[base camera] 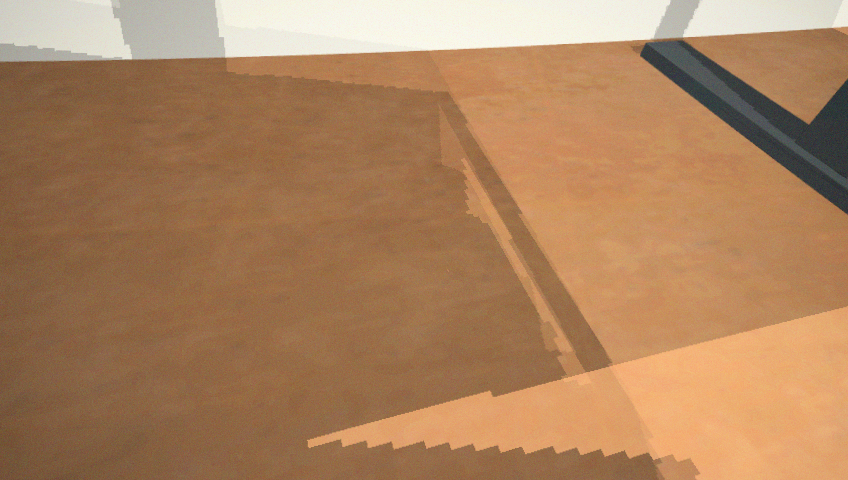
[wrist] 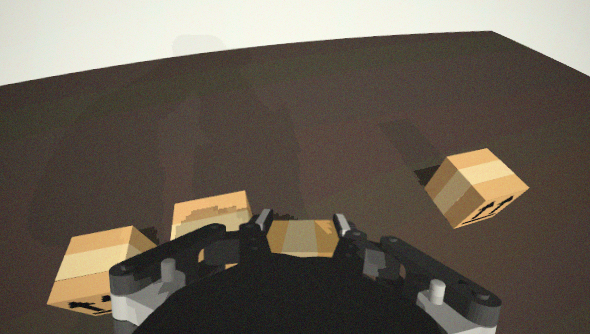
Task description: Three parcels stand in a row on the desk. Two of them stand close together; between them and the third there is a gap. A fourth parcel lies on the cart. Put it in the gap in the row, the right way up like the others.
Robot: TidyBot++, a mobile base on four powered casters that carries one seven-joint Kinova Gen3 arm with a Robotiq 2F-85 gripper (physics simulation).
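Frame: origin at the arm's base, x right, y ahead, z up, level; centimetres.
Seen in the pictures: gripper, fingertip midpoint: (wrist: 302,223).
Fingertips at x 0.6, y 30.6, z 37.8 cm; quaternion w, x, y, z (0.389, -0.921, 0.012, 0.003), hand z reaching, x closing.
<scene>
A point is followed by its place in that frame.
My gripper (wrist: 302,223) @[x 0.6, y 30.6, z 37.8 cm] is shut on a parcel (wrist: 302,239) @[x 0.6, y 28.1, z 40.6 cm], a tan box with a paler tape band, at the lower middle of the wrist view. Its lower part is hidden by the gripper body. Three more tan parcels with pale tape stand on the dark desk (wrist: 340,165) @[x 5.1, y 41.6, z 32.3 cm]. One parcel (wrist: 90,260) @[x -15.1, y 26.7, z 37.4 cm] is at the lower left, partly behind the left finger linkage. Another parcel (wrist: 210,215) @[x -6.6, y 30.7, z 38.1 cm] is close beside it, partly hidden by the gripper. The third parcel (wrist: 475,187) @[x 16.1, y 34.8, z 37.7 cm] stands apart at the right. Black arrow marks show on the front of the left and right ones. The held parcel appears between the middle and right ones.
The desk's far edge and right corner show in the wrist view, with a pale wall (wrist: 300,20) @[x -1.8, y 88.4, z 36.3 cm] behind. In the base camera view, a dark metal desk leg foot (base camera: 743,113) lies on the orange-brown floor (base camera: 654,208) @[x 31.6, y 52.9, z -39.7 cm] at the upper right. Shadows cross the floor and desk.
</scene>
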